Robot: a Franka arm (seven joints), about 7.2 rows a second.
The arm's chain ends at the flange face. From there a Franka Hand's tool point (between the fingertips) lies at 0.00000 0.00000 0.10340 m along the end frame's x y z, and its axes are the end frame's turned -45 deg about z.
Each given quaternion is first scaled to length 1.
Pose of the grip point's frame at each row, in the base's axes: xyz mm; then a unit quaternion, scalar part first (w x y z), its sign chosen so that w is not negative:
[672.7 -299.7 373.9 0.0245 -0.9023 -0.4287 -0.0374]
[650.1 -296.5 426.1 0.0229 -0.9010 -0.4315 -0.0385]
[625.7 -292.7 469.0 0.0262 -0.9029 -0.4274 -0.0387]
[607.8 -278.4 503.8 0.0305 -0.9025 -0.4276 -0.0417]
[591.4 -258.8 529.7 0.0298 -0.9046 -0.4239 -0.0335]
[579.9 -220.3 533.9 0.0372 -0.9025 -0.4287 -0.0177]
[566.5 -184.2 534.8 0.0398 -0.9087 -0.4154 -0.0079]
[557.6 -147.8 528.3 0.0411 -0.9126 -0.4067 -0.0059]
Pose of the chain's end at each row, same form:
[667.9 -307.6 476.9 0.0369 -0.9977 -0.0508 -0.0252]
[645.0 -304.2 529.1 0.0359 -0.9975 -0.0539 -0.0268]
[620.8 -301.0 571.9 0.0390 -0.9977 -0.0493 -0.0257]
[602.7 -287.8 606.6 0.0441 -0.9974 -0.0497 -0.0269]
[587.7 -267.3 632.7 0.0404 -0.9980 -0.0455 -0.0195]
[579.9 -228.8 636.9 0.0411 -0.9979 -0.0507 -0.0021]
[568.4 -192.4 637.9 0.0398 -0.9985 -0.0360 0.0079]
[559.9 -156.1 631.3 0.0402 -0.9988 -0.0265 0.0103]

